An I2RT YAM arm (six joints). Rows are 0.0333 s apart.
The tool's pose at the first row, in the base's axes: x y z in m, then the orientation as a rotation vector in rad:
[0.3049, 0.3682, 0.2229, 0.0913, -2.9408, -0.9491]
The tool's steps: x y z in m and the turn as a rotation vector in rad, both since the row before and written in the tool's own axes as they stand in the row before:
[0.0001, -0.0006, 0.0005, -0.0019, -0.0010, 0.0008]
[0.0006, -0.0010, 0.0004, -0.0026, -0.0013, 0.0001]
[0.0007, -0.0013, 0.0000, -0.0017, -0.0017, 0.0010]
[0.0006, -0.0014, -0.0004, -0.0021, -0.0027, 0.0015]
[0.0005, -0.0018, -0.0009, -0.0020, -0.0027, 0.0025]
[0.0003, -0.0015, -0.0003, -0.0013, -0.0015, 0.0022]
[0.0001, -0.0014, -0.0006, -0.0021, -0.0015, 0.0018]
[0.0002, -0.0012, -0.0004, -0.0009, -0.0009, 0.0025]
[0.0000, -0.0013, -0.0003, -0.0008, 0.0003, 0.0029]
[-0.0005, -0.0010, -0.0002, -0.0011, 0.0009, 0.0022]
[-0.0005, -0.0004, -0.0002, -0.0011, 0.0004, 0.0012]
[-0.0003, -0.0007, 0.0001, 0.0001, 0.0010, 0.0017]
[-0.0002, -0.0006, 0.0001, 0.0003, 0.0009, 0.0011]
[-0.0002, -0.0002, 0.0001, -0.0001, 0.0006, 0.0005]
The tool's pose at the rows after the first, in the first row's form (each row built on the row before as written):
[0.3048, 0.3680, 0.2221, 0.0896, -2.9406, -0.9521]
[0.3042, 0.3674, 0.2212, 0.0888, -2.9404, -0.9563]
[0.3036, 0.3663, 0.2205, 0.0865, -2.9408, -0.9592]
[0.3031, 0.3649, 0.2200, 0.0830, -2.9418, -0.9630]
[0.3027, 0.3629, 0.2197, 0.0780, -2.9426, -0.9665]
[0.3025, 0.3615, 0.2191, 0.0740, -2.9428, -0.9686]
[0.3025, 0.3600, 0.2188, 0.0706, -2.9426, -0.9719]
[0.3024, 0.3588, 0.2184, 0.0665, -2.9423, -0.9732]
[0.3025, 0.3576, 0.2179, 0.0623, -2.9409, -0.9739]
[0.3030, 0.3567, 0.2174, 0.0594, -2.9390, -0.9749]
[0.3035, 0.3563, 0.2173, 0.0578, -2.9378, -0.9762]
[0.3038, 0.3558, 0.2168, 0.0558, -2.9365, -0.9755]
[0.3040, 0.3554, 0.2164, 0.0546, -2.9356, -0.9746]
[0.3042, 0.3553, 0.2162, 0.0541, -2.9349, -0.9745]

